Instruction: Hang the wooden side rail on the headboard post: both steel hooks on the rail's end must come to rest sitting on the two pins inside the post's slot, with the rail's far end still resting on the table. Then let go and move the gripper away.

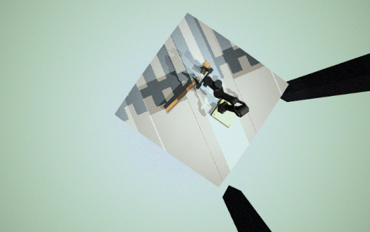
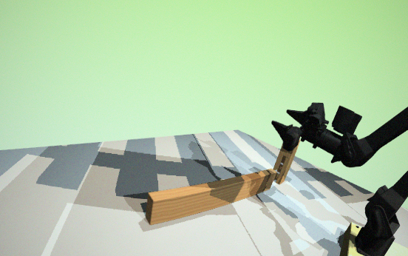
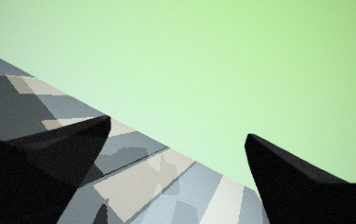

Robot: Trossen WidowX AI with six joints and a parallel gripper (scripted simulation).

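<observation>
Now: gripper tip 50 mm past the wooden headboard post, 130 mm to the left of it and 160 mm above it.
</observation>
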